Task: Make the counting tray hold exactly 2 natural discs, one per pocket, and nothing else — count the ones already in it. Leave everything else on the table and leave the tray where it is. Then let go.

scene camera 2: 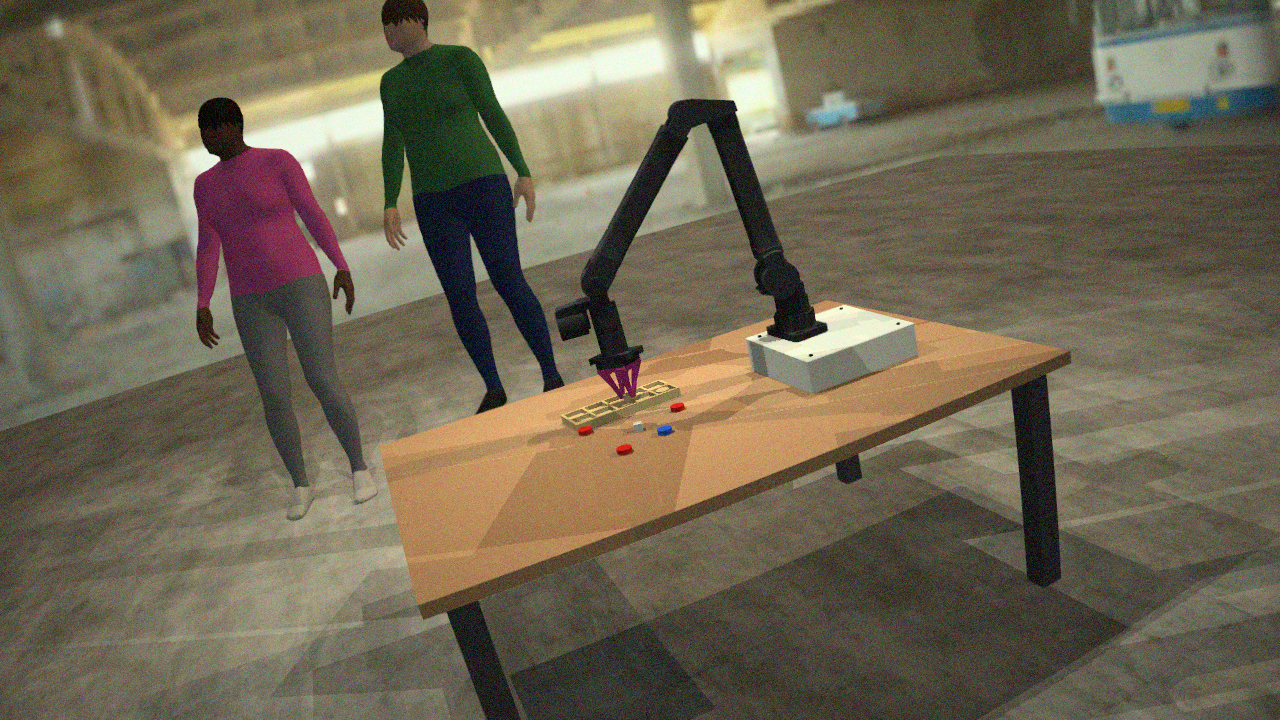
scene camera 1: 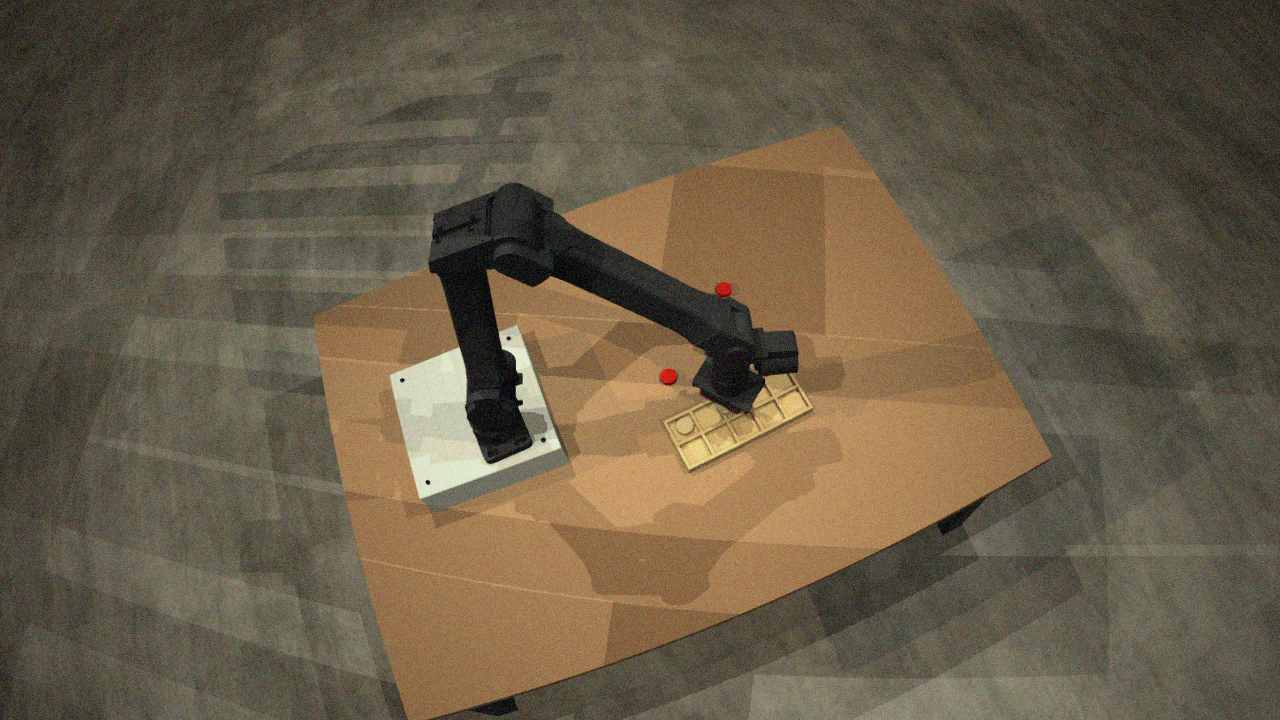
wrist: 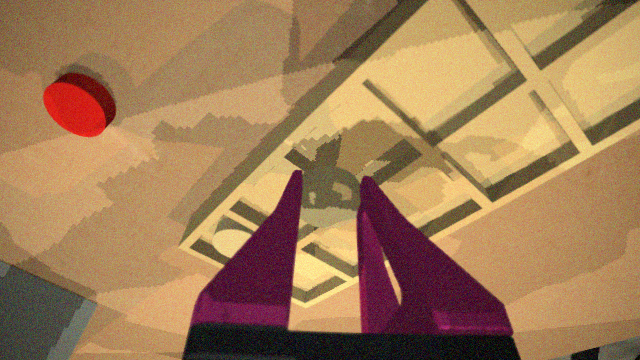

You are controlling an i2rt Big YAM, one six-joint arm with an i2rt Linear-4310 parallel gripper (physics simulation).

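The counting tray [scene camera 1: 676, 445] [scene camera 2: 608, 416] [wrist: 534, 75] is pale wood with two rows of pockets. One natural disc [scene camera 1: 684, 425] [wrist: 230, 241] lies in the end pocket nearest the arm's base, in the row on the red discs' side. My gripper [scene camera 2: 628, 396] [wrist: 330, 183] points down over the tray, its magenta fingers shut on a second round natural disc [wrist: 330, 218], which looks grey in shade. That disc is above the tray's pockets; its exact height and the pocket below it are hard to tell. In scene camera 1 the wrist hides the fingers and part of the tray.
Beside the tray lie red discs [scene camera 1: 668, 377] [scene camera 1: 723, 289] [scene camera 2: 585, 431] [scene camera 2: 623, 449] [scene camera 2: 677, 407] [wrist: 75, 109], a blue disc [scene camera 2: 664, 430] and a small pale object [scene camera 2: 638, 427]. The arm's white base box [scene camera 1: 429, 429] [scene camera 2: 841, 344] stands at one end of the table. Two people stand behind the table.
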